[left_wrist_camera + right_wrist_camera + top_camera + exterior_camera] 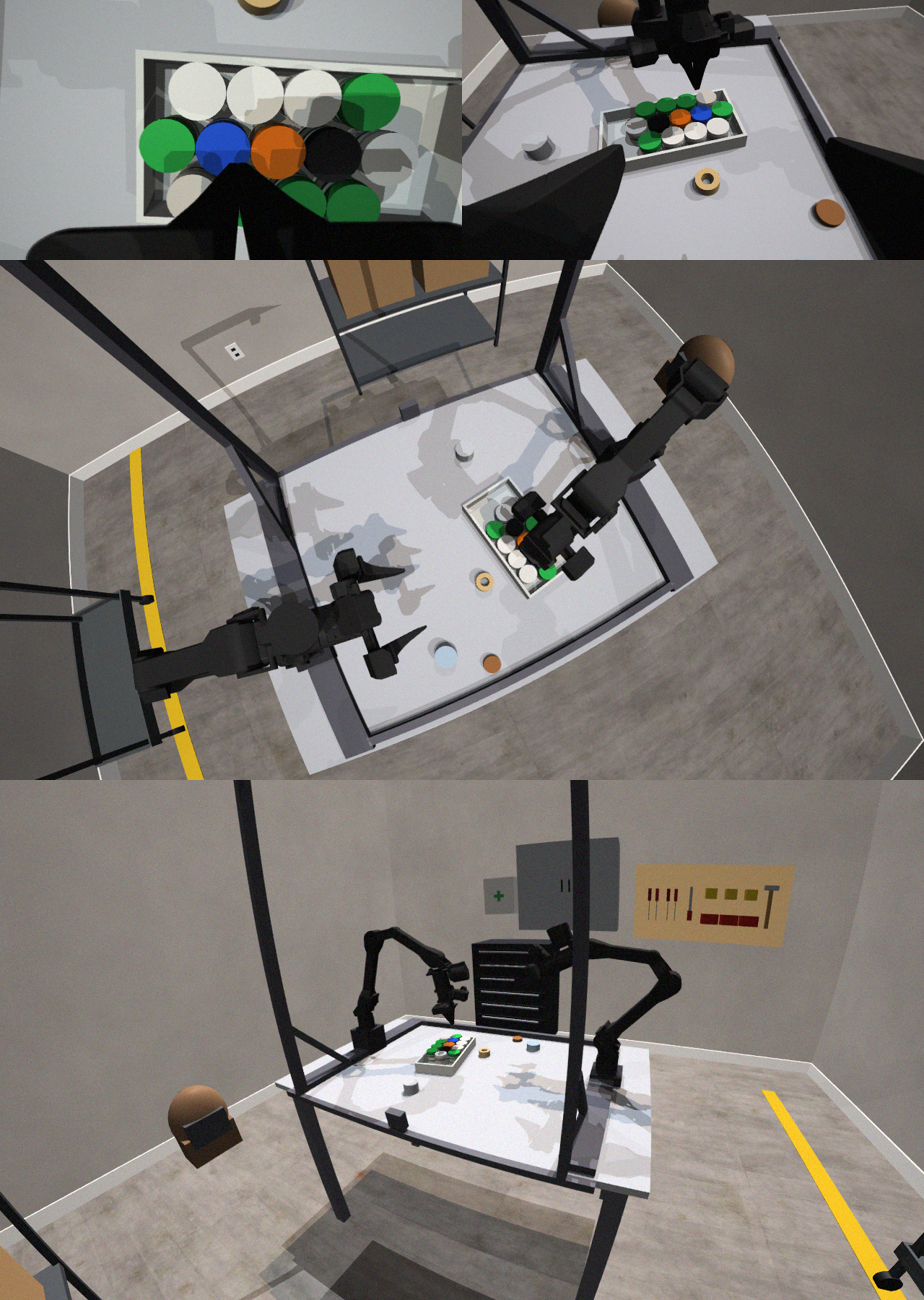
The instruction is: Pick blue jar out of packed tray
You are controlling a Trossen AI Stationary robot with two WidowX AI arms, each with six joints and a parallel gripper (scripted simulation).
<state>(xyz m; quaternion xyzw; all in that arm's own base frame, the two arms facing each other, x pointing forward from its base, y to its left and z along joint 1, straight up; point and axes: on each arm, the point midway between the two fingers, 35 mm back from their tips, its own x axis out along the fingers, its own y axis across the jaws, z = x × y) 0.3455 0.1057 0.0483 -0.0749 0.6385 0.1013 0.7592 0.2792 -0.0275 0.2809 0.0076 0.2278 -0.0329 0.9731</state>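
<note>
Right now my left hand is 1 cm short of the blue jar and 12 cm above it. From my left hand the other things lie so: pale blue disc (10 cm ahead, 29 cm to the right, 13 cm below); then brown disc (17 cm ahead, 21 cm to the right, 14 cm below); then orange jar (3 cm behind, 12 cm below).
</note>
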